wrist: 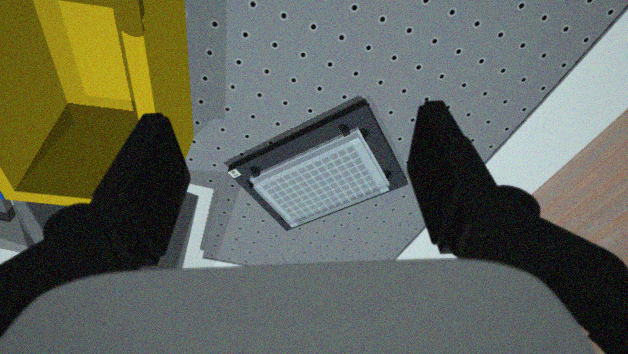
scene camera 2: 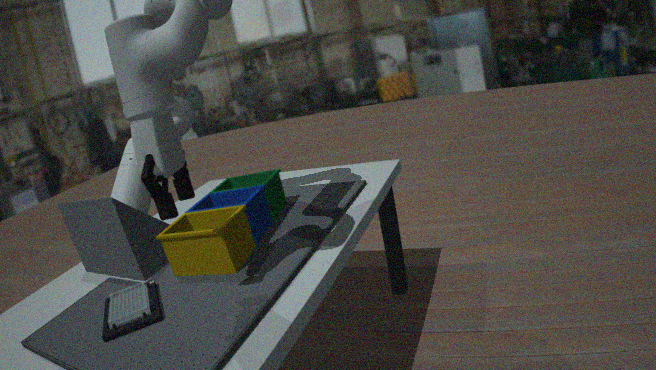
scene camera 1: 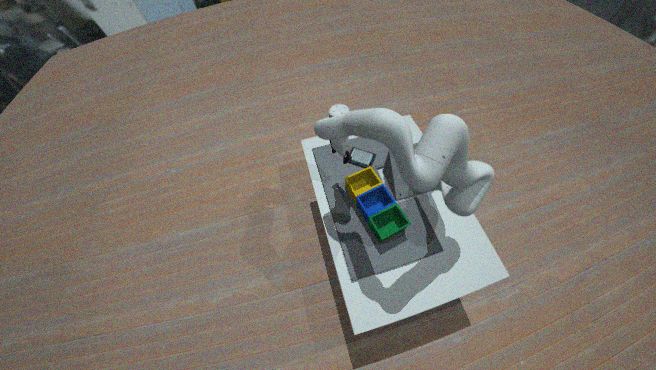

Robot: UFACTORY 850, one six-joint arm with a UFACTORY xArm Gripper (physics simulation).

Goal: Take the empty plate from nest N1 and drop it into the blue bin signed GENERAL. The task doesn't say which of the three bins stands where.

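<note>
The clear plate with a grid of wells (scene camera 1: 362,157) (scene camera 2: 129,304) (wrist: 322,177) sits flat in a dark nest (scene camera 2: 158,306) (wrist: 300,146) on the perforated grey board. No N1 label can be read. The blue bin (scene camera 1: 376,200) (scene camera 2: 259,212) stands between the yellow and green bins; a sliver of it shows at the left edge of the wrist view. No GENERAL sign can be read. My gripper (scene camera 1: 340,153) (scene camera 2: 178,204) (wrist: 296,140) is open and empty, pointing down above the board, higher than the plate and apart from it. In the wrist view the plate shows between and below the fingers.
The yellow bin (scene camera 1: 363,181) (scene camera 2: 200,255) (wrist: 167,75) is the bin nearest the plate, close to the left finger in the wrist view. The green bin (scene camera 1: 390,222) (scene camera 2: 274,192) is at the row's far end. A tall grey wedge-shaped block (scene camera 2: 95,240) stands beside the yellow bin.
</note>
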